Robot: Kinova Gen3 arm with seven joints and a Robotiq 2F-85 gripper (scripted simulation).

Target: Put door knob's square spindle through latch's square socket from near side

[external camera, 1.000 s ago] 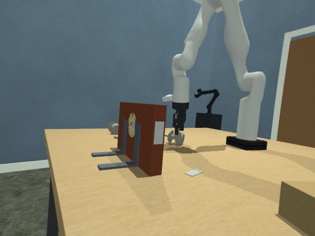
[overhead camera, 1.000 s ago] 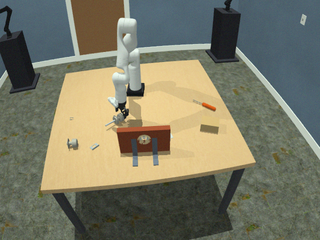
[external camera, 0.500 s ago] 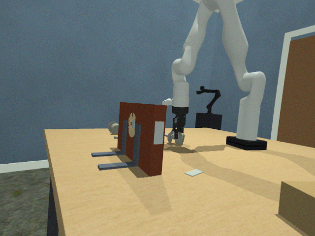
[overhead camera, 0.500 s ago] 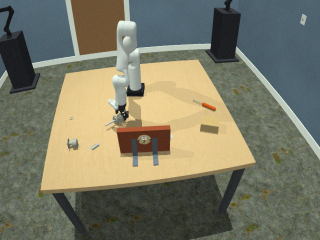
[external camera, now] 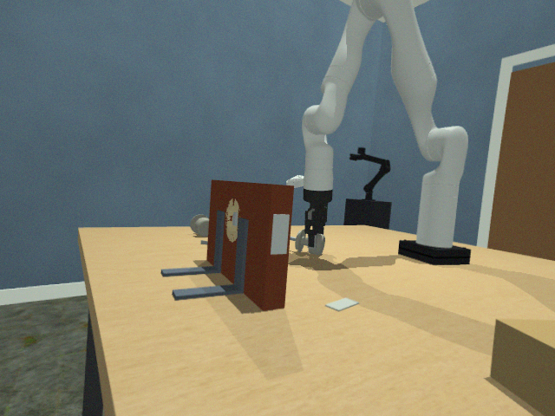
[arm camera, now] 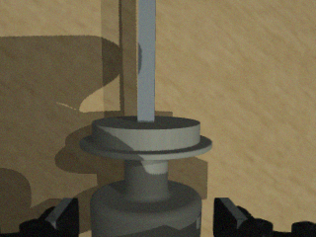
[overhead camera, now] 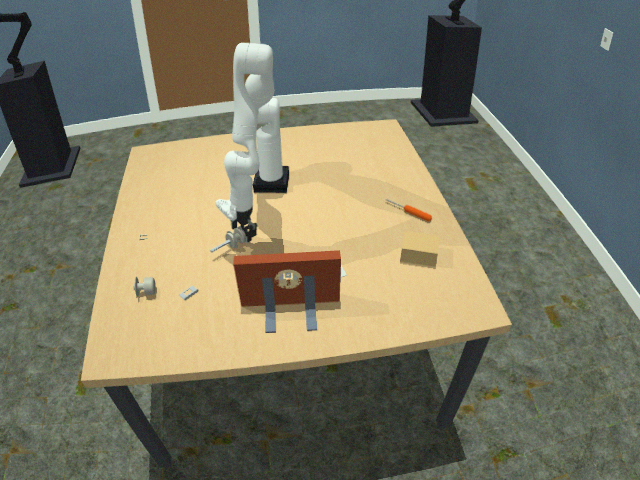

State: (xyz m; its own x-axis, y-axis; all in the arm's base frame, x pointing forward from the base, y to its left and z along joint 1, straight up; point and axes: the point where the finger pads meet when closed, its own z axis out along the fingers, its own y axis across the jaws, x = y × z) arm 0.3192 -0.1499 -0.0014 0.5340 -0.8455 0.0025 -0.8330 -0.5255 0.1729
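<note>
Now: the door knob 3 cm to the right of my hand, 2 cm ahead of it and 1 cm below it. Also, from my hand: tan box 57 cm to the left, 20 cm ahead, 1 cm below; then wooden slab 30 cm ahead, 11 cm to the left, 6 cm above.
</note>
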